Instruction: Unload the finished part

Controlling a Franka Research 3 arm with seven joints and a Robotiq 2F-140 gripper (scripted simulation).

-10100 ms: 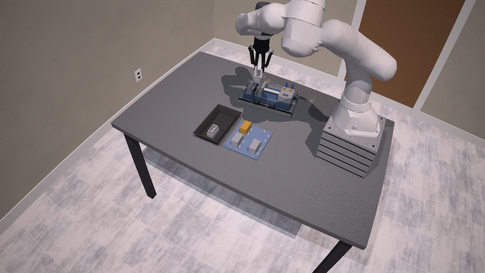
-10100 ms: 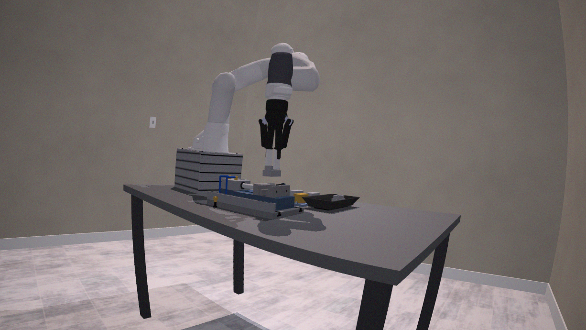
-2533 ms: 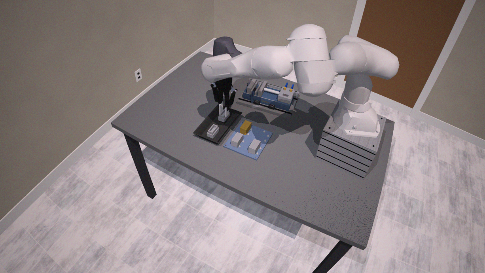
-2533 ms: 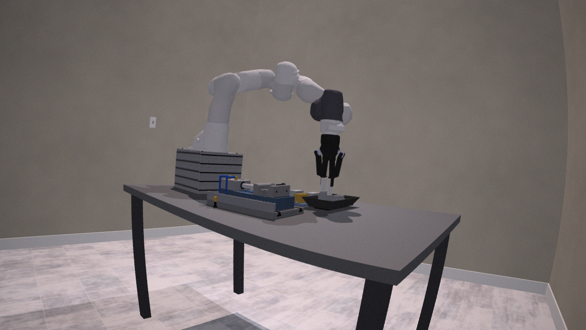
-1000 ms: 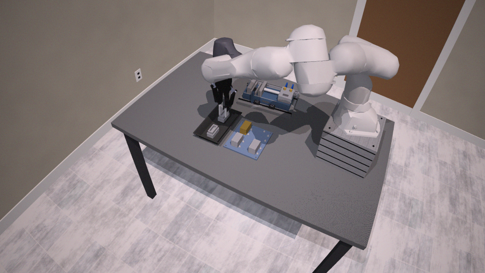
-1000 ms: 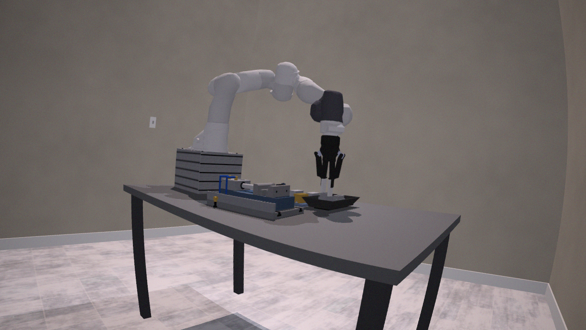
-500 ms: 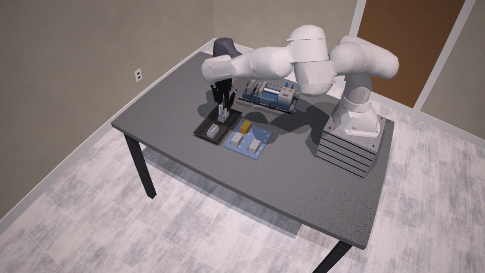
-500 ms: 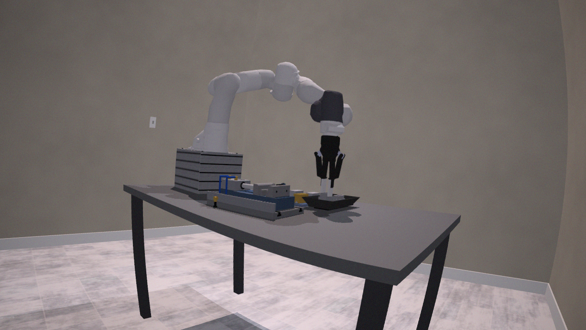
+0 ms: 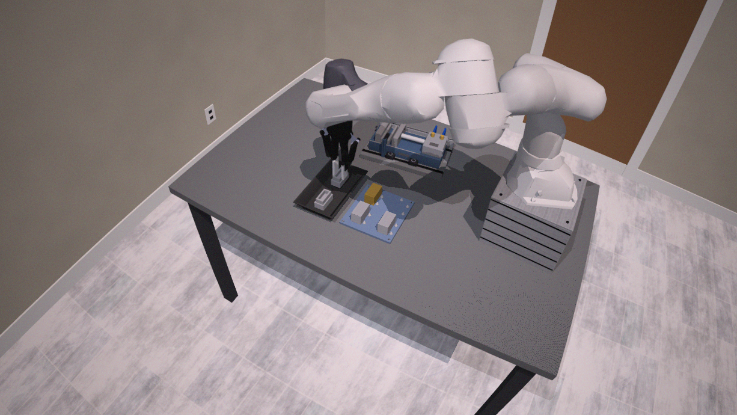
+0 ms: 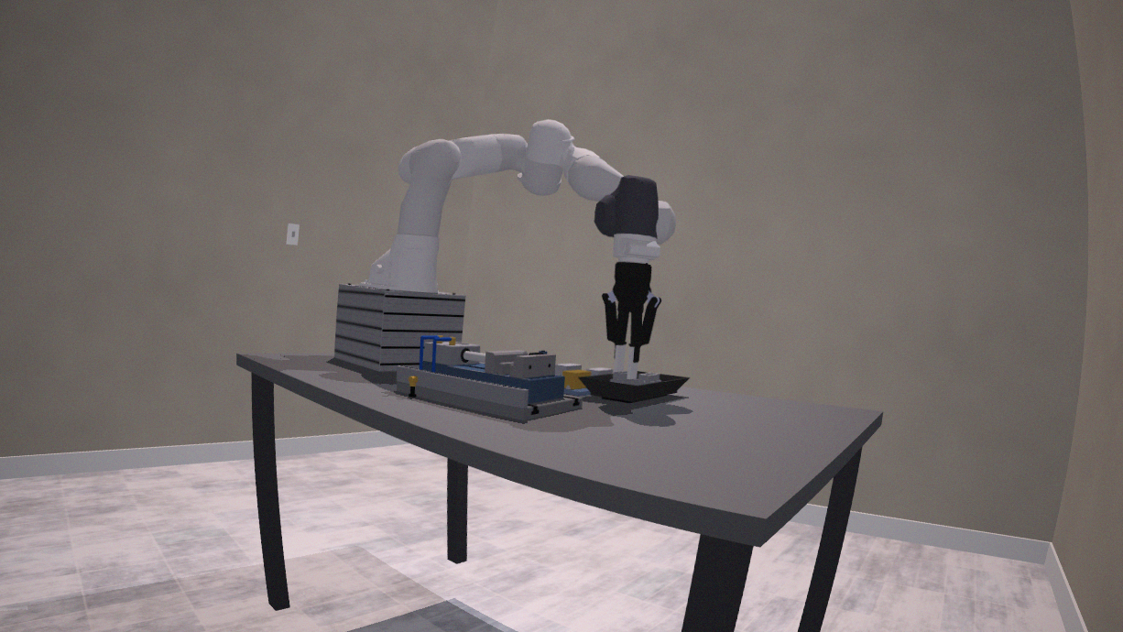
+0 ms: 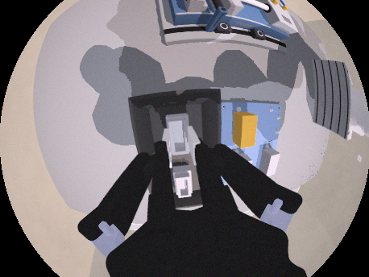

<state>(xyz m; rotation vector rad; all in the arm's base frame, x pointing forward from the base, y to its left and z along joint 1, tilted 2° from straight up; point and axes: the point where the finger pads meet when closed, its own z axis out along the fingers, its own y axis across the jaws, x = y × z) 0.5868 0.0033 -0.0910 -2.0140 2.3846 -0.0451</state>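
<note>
Now: the yellow block 12 cm behind my hand, 5 cm below it and 3 cm to the left of it. Also, from my hand: grey rail 33 cm to the right, 18 cm behind, 4 cm below; then blue vise 24 cm to the right, 17 cm behind, 4 cm below; then blue plate 15 cm behind, 8 cm to the left, 7 cm below.
</note>
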